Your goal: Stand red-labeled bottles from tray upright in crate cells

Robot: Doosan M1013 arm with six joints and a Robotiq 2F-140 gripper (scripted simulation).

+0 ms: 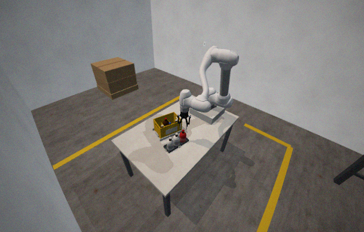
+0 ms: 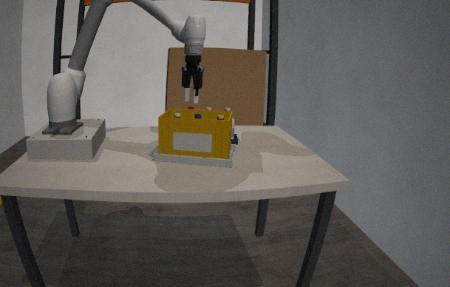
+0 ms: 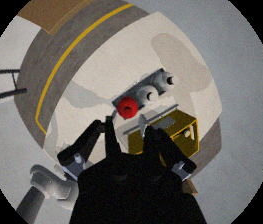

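Now: the red-labeled bottle 130 mm below my hand. Also, from my hand: crate 40 mm ahead, 230 mm to the right, 130 mm below.
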